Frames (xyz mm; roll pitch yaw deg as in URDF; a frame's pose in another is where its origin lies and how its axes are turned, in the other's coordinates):
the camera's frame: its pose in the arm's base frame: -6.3 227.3 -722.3 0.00 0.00 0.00
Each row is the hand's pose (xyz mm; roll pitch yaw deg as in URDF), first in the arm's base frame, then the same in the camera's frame.
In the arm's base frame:
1: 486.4 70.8 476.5 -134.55 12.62 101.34
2: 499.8 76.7 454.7 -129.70 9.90 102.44
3: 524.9 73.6 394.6 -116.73 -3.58 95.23
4: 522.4 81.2 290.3 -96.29 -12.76 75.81
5: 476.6 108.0 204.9 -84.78 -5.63 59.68
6: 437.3 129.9 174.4 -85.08 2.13 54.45
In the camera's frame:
1: 492.7 -156.5 1198.8 -134.55 12.62 101.34
2: 506.1 -150.6 1177.0 -129.70 9.90 102.44
3: 531.2 -153.7 1116.9 -116.73 -3.58 95.23
4: 528.7 -146.1 1012.6 -96.29 -12.76 75.81
5: 482.9 -119.3 927.2 -84.78 -5.63 59.68
6: 443.6 -97.4 896.7 -85.08 2.13 54.45

